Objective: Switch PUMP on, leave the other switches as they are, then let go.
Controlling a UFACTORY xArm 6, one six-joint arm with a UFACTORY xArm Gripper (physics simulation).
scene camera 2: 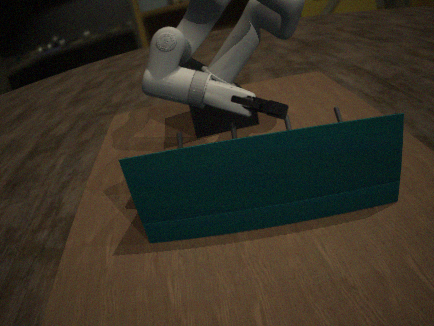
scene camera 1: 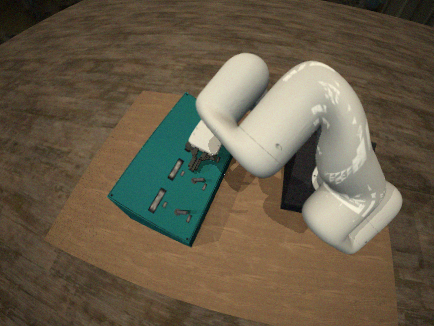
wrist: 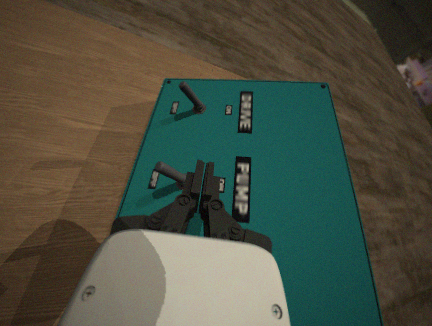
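Seen in the pictures: gripper, between the fingertips: [scene camera 2: 286, 112] [scene camera 1: 191, 170] [wrist: 203, 171]; arm's base, origin of its link: [scene camera 2: 218, 78].
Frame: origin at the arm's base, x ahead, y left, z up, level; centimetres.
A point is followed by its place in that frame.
The PUMP switch lever [scene camera 1: 198, 180] @[x 42.7, y 7.8, z -1.6 cm] [scene camera 2: 287, 123] @[x 43.2, y 7.1, z -1.6 cm] [wrist: 171, 172] @[x 42.4, y 7.2, z -0.9 cm] leans toward its OFF label [wrist: 153, 179] @[x 40.9, y 7.6, z -5.6 cm]. The PUMP name plate [scene camera 1: 175, 169] @[x 50.8, y 5.9, z -0.3 cm] [wrist: 242, 189] @[x 50.7, y 5.4, z -0.3 cm] is beside it on the teal panel [scene camera 1: 145, 165] @[x 59.2, y 8.7, z 3.7 cm] [scene camera 2: 270, 175] @[x 61.0, y -2.7, z -1.9 cm] [wrist: 300, 150] @[x 58.2, y 10.0, z 3.1 cm]. My gripper [scene camera 1: 194, 169] @[x 45.0, y 6.6, z 1.8 cm] [scene camera 2: 286, 111] @[x 45.0, y 6.6, z 1.8 cm] [wrist: 203, 171] @[x 45.0, y 6.6, z 1.8 cm] is shut and empty. Its fingertips are close to the PUMP lever, on the side of the ON label [wrist: 222, 184] @[x 48.6, y 6.2, z -1.5 cm]; I cannot tell whether they touch it. The DRIVE lever [scene camera 1: 181, 212] @[x 45.0, y 19.4, z -1.2 cm] [scene camera 2: 338, 115] @[x 45.4, y 18.9, z -1.5 cm] [wrist: 192, 97] @[x 45.1, y 18.6, z -1.6 cm] leans toward its OFF label [wrist: 174, 107] @[x 43.3, y 19.5, z -5.6 cm].
Two more levers [scene camera 2: 233, 131] @[x 40.7, y -4.5, z -1.5 cm] [scene camera 2: 180, 140] @[x 38.3, y -16.0, z -1.4 cm] stand along the panel in the scene camera 2 view; the arm hides them in the scene camera 1 view. The box stands on a wooden board [scene camera 1: 280, 270] @[x 12.0, y 29.2, z -13.3 cm] [scene camera 2: 200, 285] @[x 70.5, y -18.8, z -13.3 cm]. The dark robot base [scene camera 1: 294, 187] @[x 11.2, y 3.5, z -3.9 cm] is beside it.
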